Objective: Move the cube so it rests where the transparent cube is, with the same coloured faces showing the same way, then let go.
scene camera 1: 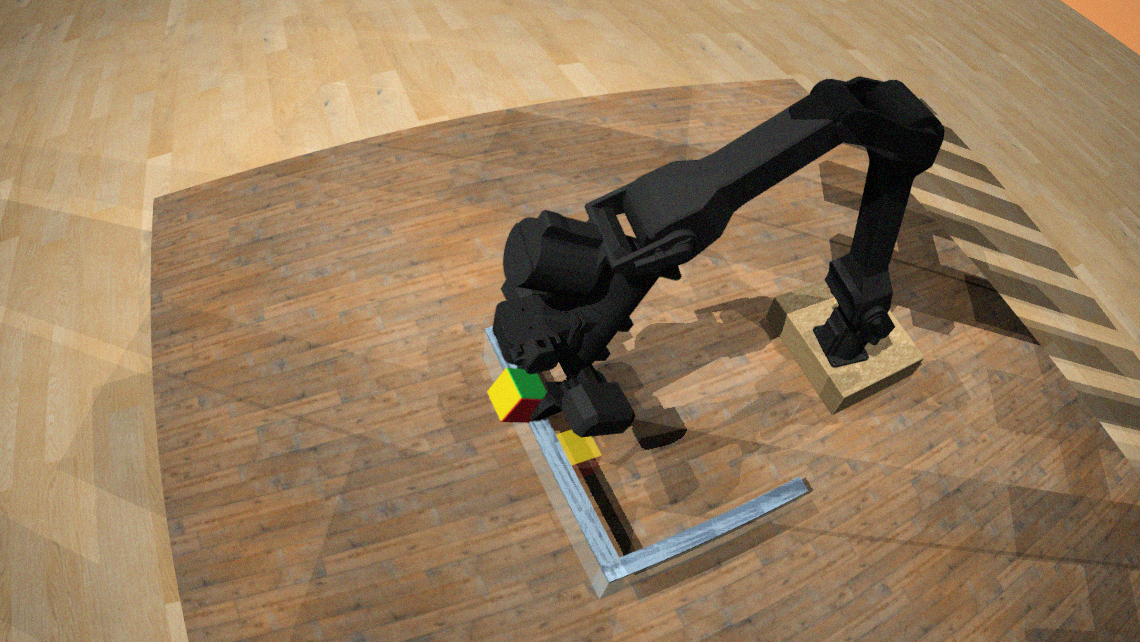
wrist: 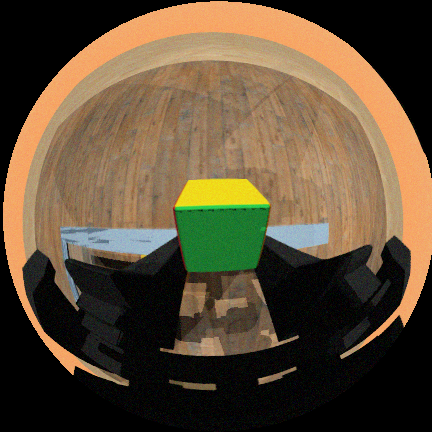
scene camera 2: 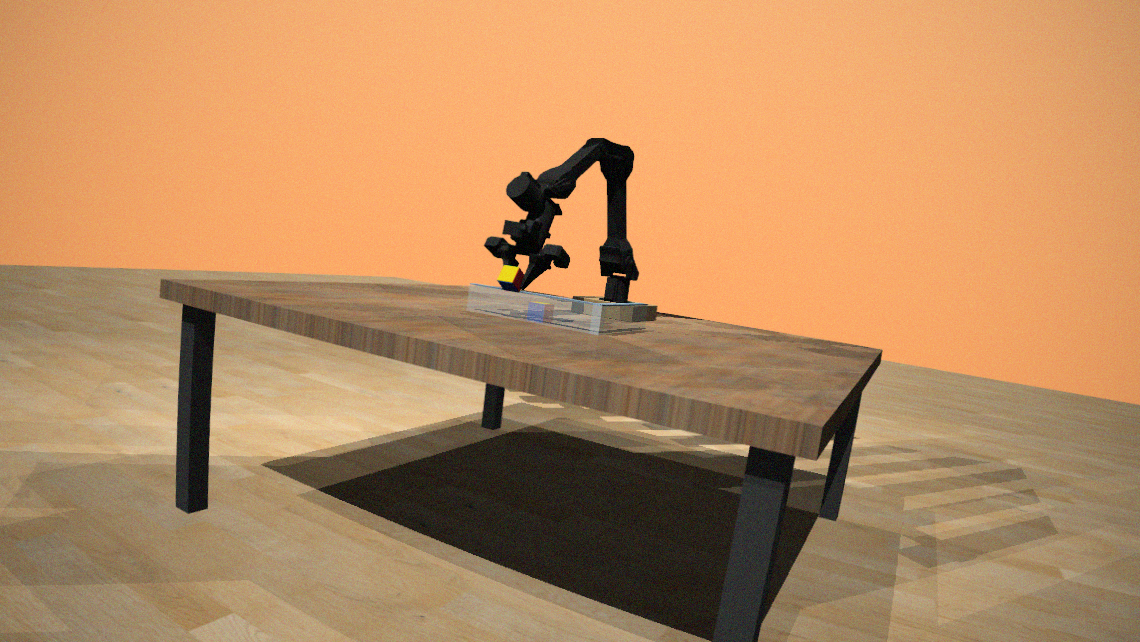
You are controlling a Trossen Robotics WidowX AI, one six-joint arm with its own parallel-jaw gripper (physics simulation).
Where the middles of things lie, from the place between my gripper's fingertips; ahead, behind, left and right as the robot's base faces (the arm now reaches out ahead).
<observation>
Right now the grey L-shaped rail (scene camera 1: 609, 574) is 12 cm behind my hand, 3 cm to the left of it and 3 cm below it. From my hand the other things lie so: transparent cube (scene camera 1: 583, 454) 5 cm to the left, 4 cm below, 4 cm behind.
</observation>
